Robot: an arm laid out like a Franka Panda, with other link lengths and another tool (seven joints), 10 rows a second.
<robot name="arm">
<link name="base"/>
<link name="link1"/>
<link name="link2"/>
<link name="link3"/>
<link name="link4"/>
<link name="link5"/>
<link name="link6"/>
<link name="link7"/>
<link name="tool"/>
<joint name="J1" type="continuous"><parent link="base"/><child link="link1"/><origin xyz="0 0 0.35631" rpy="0 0 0"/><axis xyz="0 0 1"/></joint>
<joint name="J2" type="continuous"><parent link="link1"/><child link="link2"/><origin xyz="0 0 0" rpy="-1.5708 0 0"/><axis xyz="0 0 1"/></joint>
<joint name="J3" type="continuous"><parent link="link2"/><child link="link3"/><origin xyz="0 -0.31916 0" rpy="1.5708 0 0"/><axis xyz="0 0 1"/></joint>
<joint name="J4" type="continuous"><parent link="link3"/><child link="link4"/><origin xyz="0.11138 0 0" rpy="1.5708 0 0"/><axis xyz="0 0 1"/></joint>
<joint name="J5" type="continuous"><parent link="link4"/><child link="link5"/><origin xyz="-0.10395 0.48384 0" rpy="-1.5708 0 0"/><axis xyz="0 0 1"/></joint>
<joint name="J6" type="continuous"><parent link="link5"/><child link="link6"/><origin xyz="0 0 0" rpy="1.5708 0 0"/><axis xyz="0 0 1"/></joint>
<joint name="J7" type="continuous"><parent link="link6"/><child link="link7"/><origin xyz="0.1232 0 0" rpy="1.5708 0 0"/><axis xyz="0 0 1"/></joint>
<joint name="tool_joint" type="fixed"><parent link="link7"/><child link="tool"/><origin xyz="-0.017 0.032 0.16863" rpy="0 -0.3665 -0.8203"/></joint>
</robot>
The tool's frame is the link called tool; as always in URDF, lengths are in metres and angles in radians. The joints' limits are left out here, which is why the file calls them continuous.
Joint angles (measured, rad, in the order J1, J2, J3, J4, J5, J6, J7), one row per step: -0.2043, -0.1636, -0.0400, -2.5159, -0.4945, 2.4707, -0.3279; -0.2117, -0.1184, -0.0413, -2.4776, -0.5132, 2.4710, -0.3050; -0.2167, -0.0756, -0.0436, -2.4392, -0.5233, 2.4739, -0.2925; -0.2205, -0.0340, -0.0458, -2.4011, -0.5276, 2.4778, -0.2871; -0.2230, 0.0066, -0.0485, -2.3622, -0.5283, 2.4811, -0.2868; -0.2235, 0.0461, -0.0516, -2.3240, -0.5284, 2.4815, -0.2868
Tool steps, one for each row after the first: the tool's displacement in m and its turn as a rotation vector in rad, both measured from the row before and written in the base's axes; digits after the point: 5 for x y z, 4 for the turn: 0.00979, -0.00844, -0.00633, -0.0106, 0.0025, -0.0171; 0.01061, -0.00759, -0.00526, -0.0059, -0.0005, -0.0110; 0.01089, -0.00682, -0.00524, -0.0028, -0.0009, -0.0067; 0.01124, -0.00654, -0.00480, -0.0014, -0.0009, -0.0038; 0.01074, -0.00569, -0.00530, -0.0017, 0.0014, -0.0033
